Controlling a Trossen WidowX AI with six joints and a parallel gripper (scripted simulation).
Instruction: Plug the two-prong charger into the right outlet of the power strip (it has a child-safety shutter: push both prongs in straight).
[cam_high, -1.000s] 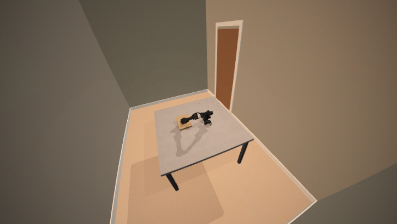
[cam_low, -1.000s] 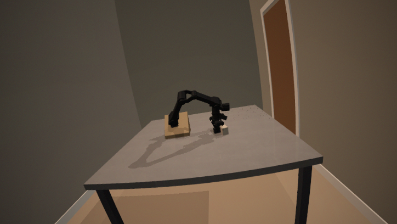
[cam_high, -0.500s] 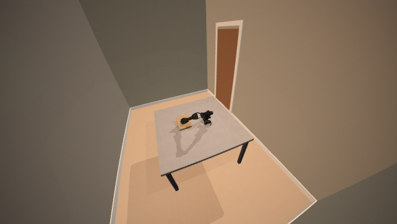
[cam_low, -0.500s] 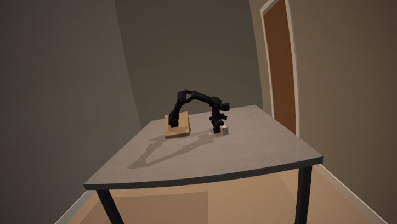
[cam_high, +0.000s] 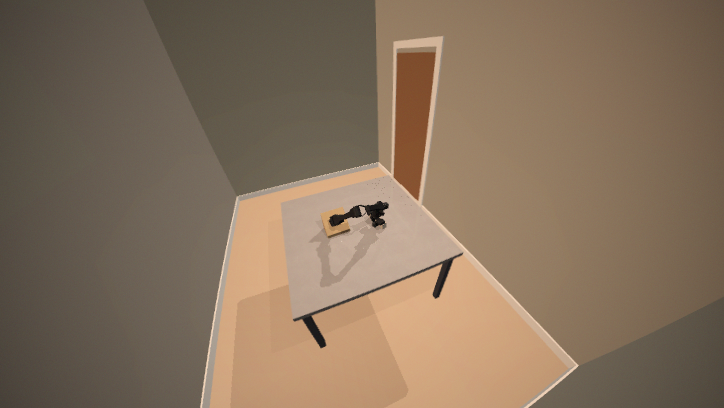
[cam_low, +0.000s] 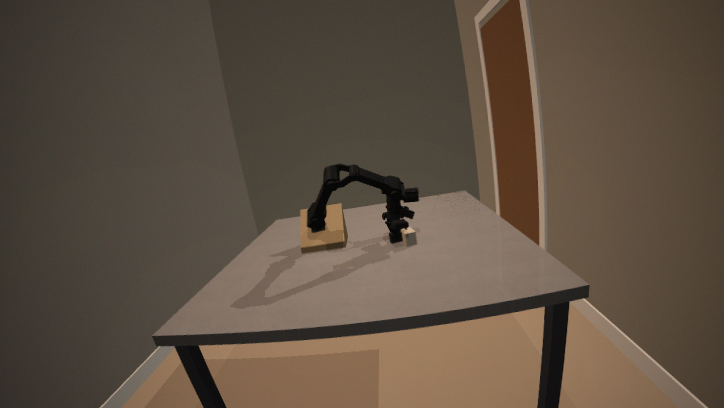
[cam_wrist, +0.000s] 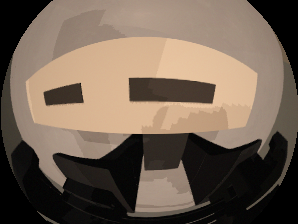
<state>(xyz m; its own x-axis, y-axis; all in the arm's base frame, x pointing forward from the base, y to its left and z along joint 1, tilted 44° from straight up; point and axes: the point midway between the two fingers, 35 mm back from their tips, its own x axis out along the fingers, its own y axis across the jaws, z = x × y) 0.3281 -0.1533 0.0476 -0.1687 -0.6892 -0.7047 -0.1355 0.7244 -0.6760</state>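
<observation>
The charger lies 20 mm ahead of my gripper tip and 10 mm above it.
</observation>
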